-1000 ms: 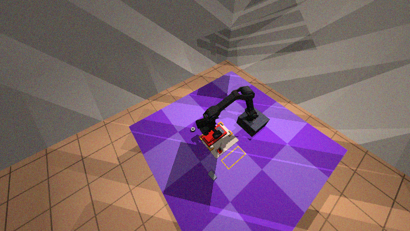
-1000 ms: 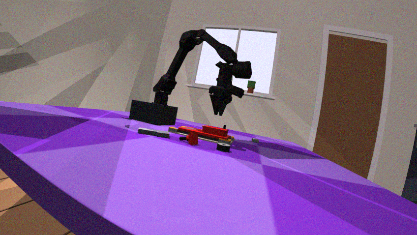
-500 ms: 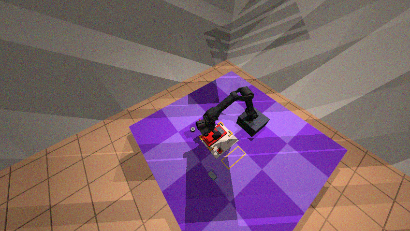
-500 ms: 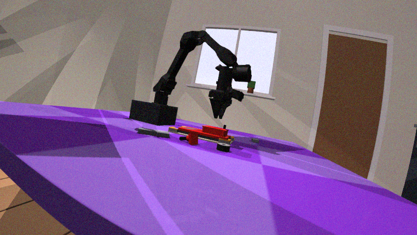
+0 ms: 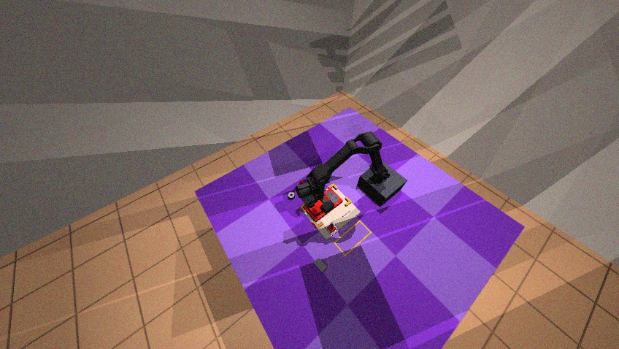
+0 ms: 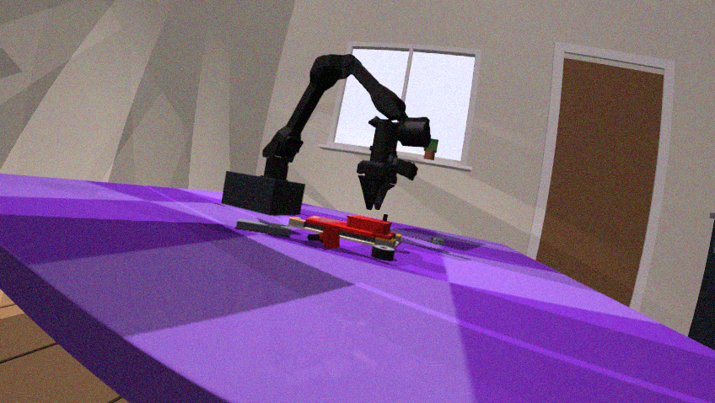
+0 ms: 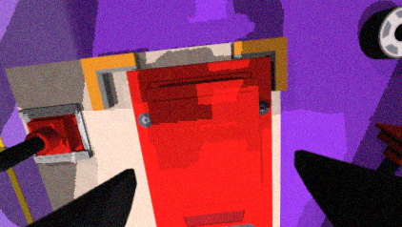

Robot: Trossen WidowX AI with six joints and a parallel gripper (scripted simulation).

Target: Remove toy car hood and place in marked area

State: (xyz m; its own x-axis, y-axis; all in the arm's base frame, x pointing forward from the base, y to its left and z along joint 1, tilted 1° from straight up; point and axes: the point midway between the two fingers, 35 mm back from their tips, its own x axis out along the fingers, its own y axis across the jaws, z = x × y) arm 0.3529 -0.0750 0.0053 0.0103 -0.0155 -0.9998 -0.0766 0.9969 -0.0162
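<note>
Now: gripper tip 30 mm above the hood. From my gripper tip the other things lie so: wheel: 150 mm to the right, 80 mm ahead, 60 mm below.
</note>
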